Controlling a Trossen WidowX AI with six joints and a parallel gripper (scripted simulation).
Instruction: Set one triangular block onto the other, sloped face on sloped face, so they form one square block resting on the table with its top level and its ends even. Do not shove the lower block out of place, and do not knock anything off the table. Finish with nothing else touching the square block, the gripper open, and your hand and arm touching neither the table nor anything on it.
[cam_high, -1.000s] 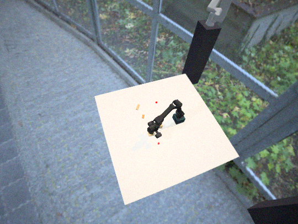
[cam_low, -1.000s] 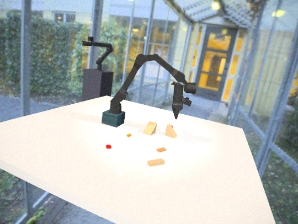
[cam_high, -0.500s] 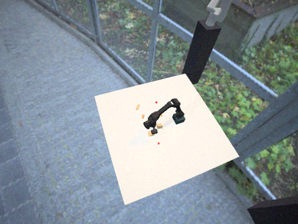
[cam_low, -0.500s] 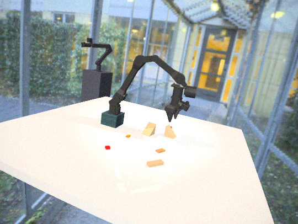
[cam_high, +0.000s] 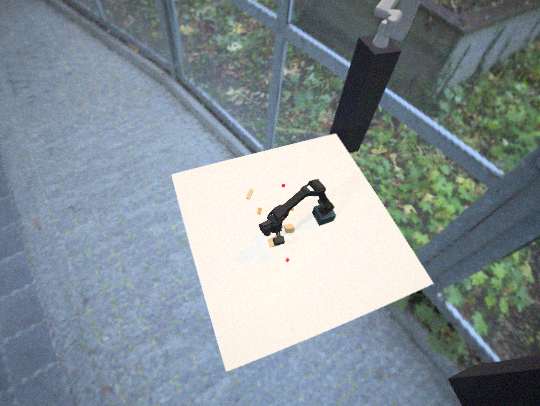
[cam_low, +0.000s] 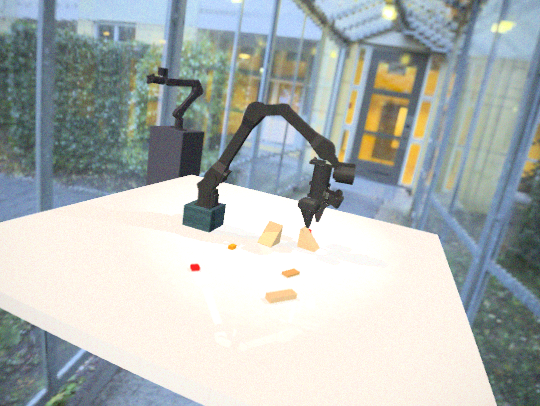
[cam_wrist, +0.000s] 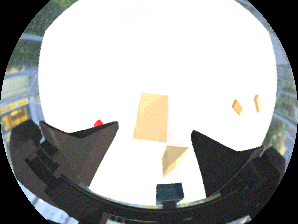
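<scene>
The triangular block is 7 cm below my gripper tip, 1 cm to the left of it and 1 cm behind it. Round my gripper tip: flat tan slab 38 cm to the right, 8 cm below, 3 cm ahead; then red cube 14 cm to the left, 7 cm below, 4 cm behind; then orange chip 20 cm behind, 18 cm to the right, 8 cm below.
</scene>
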